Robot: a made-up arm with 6 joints.
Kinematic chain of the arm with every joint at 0, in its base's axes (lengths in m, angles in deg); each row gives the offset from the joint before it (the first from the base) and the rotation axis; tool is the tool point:
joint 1: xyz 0 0 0.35 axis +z
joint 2: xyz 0.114 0 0 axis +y
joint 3: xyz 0 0 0.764 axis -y
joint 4: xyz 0 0 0.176 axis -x
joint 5: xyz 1.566 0 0 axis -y
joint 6: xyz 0.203 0 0 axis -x
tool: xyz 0 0 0
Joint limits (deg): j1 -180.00..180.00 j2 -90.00..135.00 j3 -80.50..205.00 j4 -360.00..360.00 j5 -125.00..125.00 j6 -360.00..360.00
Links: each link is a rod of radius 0.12 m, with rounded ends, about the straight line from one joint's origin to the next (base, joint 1, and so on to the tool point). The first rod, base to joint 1, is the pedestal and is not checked.
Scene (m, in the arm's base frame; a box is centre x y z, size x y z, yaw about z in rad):
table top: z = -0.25
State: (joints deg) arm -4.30 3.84 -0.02 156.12 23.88 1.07
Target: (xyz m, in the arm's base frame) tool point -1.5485 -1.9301 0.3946
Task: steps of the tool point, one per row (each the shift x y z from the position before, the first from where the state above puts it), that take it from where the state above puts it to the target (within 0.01 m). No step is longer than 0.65 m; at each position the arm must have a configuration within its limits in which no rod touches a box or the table.
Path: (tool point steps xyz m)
1: -0.0090 -0.4825 -0.0506
2: -0.1349 -0.4814 -0.0575
3: -0.2604 -0.4471 -0.0656
4: -0.3759 -0.3781 -0.0720
5: -0.4725 -0.2789 -0.0794
6: -0.5407 -0.1543 -0.0856
7: -0.5752 -0.0127 -0.0913
8: -0.5703 0.1355 -0.0968
9: -0.5263 0.2802 -0.1014

